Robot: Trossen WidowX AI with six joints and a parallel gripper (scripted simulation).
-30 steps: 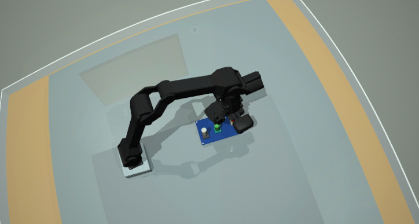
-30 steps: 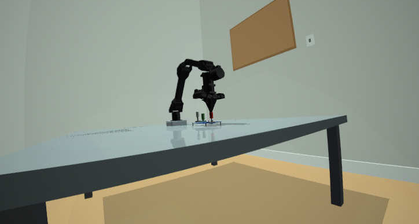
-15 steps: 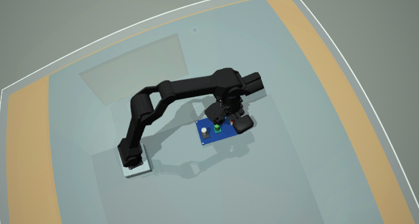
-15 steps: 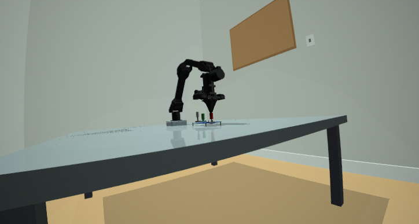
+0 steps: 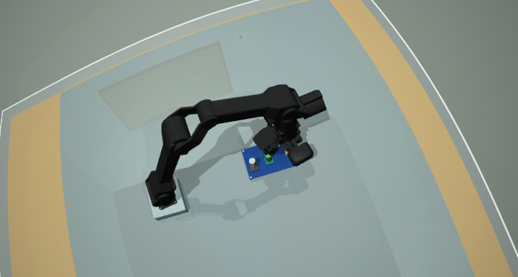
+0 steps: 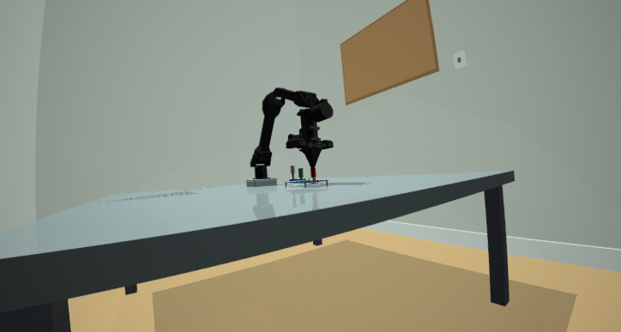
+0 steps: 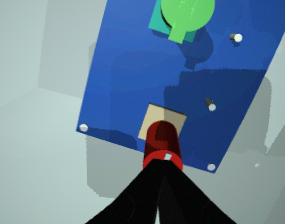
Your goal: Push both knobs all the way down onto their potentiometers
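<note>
My gripper tip is 10 mm above the red knob. From my gripper tip the other things lie so: green knob 70 mm behind, 10 mm below.
</note>
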